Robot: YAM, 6 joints.
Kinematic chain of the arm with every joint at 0, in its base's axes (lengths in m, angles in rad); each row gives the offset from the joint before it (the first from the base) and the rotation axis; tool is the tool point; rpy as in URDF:
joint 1: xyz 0 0 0.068 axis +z
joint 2: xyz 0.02 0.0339 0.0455 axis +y
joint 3: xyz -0.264 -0.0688 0 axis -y
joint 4: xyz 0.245 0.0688 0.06 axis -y
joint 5: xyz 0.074 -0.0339 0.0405 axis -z
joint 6: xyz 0.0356 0 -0.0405 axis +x
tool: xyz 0 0 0 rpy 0 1.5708 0
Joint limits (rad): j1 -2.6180..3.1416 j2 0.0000..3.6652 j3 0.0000..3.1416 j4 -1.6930..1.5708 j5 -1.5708..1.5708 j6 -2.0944..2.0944
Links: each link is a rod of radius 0.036 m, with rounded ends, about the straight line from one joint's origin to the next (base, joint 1, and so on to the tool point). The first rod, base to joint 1, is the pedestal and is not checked.
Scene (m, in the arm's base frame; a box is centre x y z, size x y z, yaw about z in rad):
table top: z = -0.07
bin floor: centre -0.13 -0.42 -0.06 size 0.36 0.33 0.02 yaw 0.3
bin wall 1: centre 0.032 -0.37 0 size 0.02 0.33 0.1 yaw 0.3
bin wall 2: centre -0.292 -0.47 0 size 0.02 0.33 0.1 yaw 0.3
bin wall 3: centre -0.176 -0.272 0 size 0.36 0.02 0.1 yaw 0.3
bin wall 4: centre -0.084 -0.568 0 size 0.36 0.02 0.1 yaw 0.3
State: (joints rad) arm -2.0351 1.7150 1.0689 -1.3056 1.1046 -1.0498
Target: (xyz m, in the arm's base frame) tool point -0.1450 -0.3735 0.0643
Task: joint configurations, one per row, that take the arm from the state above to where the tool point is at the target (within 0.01 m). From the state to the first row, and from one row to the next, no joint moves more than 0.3 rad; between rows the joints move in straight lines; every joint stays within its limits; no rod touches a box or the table.
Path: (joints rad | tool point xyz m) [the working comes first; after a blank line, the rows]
Joints at the target: -1.8636 2.3727 1.5293 -0.9255 1.0577 -1.0498
Straight joint move there: clear.

1: -1.9779 1.9342 1.2224 -1.1789 1.0890 -1.0498 | -0.1517 -0.2723 0.1598
2: -1.9208 2.1535 1.3759 -1.0522 1.0734 -1.0498 | -0.1524 -0.3262 0.1169
3: -1.8636 2.3727 1.5293 -0.9255 1.0577 -1.0498 | -0.1450 -0.3735 0.0643

